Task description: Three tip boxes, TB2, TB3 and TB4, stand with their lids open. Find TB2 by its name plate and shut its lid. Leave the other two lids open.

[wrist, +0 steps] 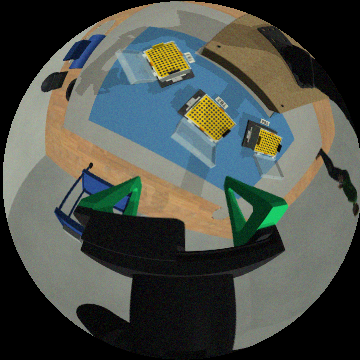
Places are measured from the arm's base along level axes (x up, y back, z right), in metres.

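Where they show: gripper, fingertip midpoint: (182, 180).
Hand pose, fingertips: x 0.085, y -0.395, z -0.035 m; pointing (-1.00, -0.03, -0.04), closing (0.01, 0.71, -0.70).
Each offset is from my fingertips to the top centre of the thing. "spot": to the spot under its first point. Level surfaces: height alone.
TB2 {dx -0.204, dy +0.081, dz -0.032 m} (209, 118) stands in the middle of the blue mat {dx -0.278 m} (115, 107), a yellow tip box with its name plate {spot: dx -0.276, dy +0.148, dz -0.027 m} (221, 102) on the far side. Its clear lid {spot: dx -0.173, dy +0.007, dz -0.038 m} (194, 142) is open and leans out on the side towards my gripper. TB3 {dx -0.204, dy +0.127, dz +0.183 m} (167, 60) stands further back on the left, with its clear lid (135, 67) open to the left. TB4 {dx -0.204, dy +0.202, dz -0.222 m} (267, 142) stands on the right, with its clear lid (269, 166) open towards the near side. My gripper (182, 180) is open and empty, apart from all three boxes and on the near side of TB2.
A brown board (265, 65) with a raised edge lies at the back right, with a black arm-like object (295, 62) over it. Blue and black objects are at the left table edge. A blue frame (70, 222) shows behind the left finger. A figure (345, 181) is at the far right.
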